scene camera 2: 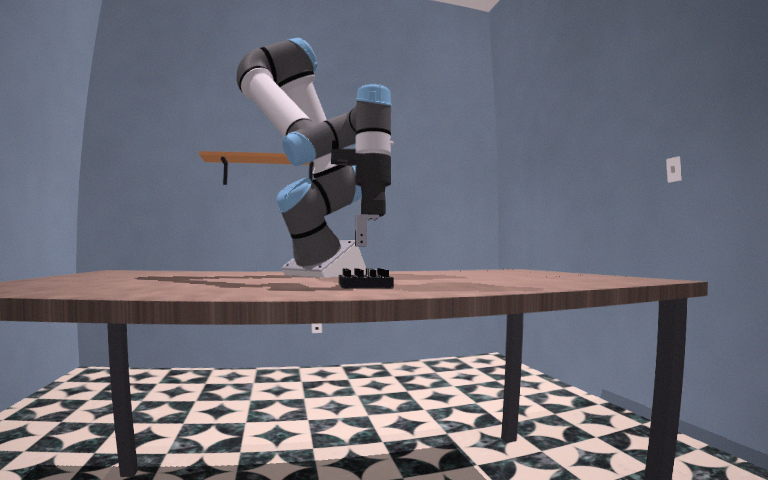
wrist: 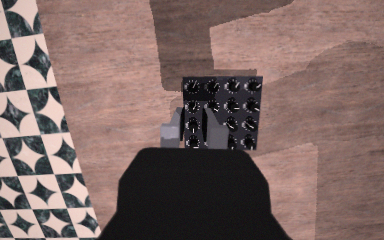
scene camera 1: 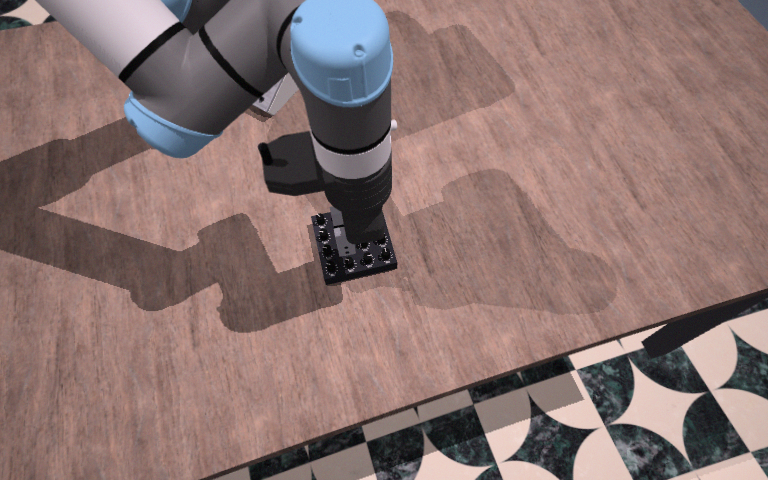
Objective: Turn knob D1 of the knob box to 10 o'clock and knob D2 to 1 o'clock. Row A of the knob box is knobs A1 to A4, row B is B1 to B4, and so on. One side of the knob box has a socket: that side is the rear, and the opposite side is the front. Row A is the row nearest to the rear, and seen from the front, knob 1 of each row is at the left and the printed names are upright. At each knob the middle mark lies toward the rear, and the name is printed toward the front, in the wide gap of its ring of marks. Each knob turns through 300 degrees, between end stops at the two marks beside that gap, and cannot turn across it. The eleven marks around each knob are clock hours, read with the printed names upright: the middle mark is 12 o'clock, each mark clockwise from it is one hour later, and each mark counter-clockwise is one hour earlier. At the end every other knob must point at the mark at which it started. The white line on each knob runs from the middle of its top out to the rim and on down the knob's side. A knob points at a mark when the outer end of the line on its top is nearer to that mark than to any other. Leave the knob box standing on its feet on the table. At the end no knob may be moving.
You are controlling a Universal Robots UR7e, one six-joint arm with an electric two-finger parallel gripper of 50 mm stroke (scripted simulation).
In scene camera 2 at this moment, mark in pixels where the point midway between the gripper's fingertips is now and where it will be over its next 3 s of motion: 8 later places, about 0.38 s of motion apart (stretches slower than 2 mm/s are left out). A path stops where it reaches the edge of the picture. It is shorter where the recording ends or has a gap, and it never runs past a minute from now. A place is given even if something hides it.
My gripper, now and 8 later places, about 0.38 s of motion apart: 360, 246; 360, 249; 360, 254; 361, 260; 361, 265; 361, 267; 361, 269; 361, 273; 361, 271
